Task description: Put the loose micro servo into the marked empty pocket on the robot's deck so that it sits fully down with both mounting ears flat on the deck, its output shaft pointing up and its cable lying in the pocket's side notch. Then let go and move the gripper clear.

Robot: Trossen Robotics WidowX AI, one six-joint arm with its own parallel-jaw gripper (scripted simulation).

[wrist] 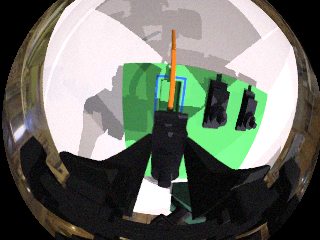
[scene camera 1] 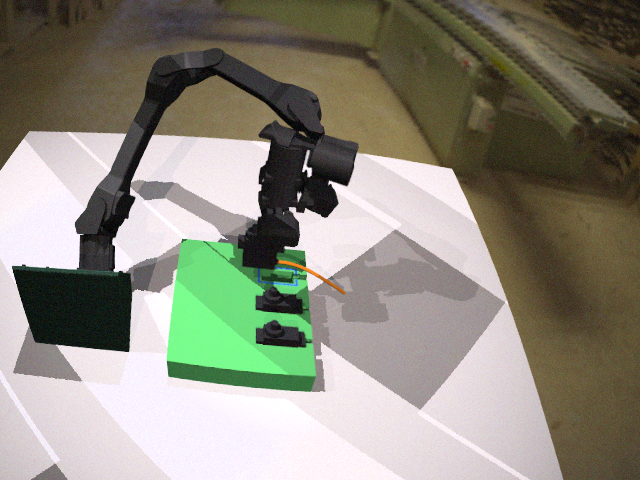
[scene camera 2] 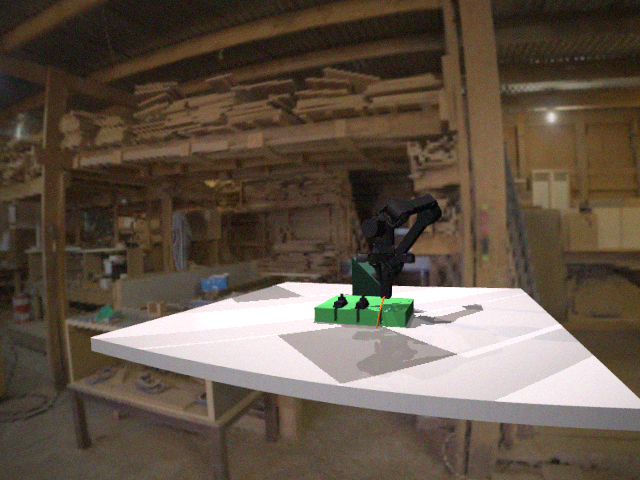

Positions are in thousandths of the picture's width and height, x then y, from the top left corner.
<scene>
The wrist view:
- my gripper: 527, 581
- black micro servo: 530, 560
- green deck: 720, 610
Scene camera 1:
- my gripper: 421, 505
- black micro servo: 399, 532
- green deck: 332, 705
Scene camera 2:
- my gripper: 602, 593
</scene>
